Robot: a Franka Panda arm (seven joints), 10 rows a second.
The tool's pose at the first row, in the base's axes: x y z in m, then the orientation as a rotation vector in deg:
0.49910 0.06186 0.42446 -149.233 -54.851 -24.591
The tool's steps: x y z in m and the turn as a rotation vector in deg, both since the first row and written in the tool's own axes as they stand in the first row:
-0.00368 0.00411 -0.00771 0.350 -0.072 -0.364
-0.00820 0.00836 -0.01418 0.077 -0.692 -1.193
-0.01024 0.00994 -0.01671 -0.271 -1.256 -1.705
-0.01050 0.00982 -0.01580 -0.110 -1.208 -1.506
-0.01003 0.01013 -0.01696 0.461 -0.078 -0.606
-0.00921 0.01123 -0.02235 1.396 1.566 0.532
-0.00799 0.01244 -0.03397 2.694 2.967 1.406
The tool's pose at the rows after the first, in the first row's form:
0.49789 0.05370 0.42914 -148.818 -55.352 -24.387
0.49636 0.04547 0.43235 -149.028 -56.674 -23.973
0.49551 0.04216 0.43351 -149.394 -57.559 -23.590
0.49539 0.04247 0.43262 -149.306 -57.269 -23.506
0.49575 0.04204 0.43378 -148.630 -55.675 -24.376
0.49619 0.03953 0.43872 -147.463 -53.594 -25.601
0.49598 0.03464 0.44940 -145.969 -51.948 -26.353

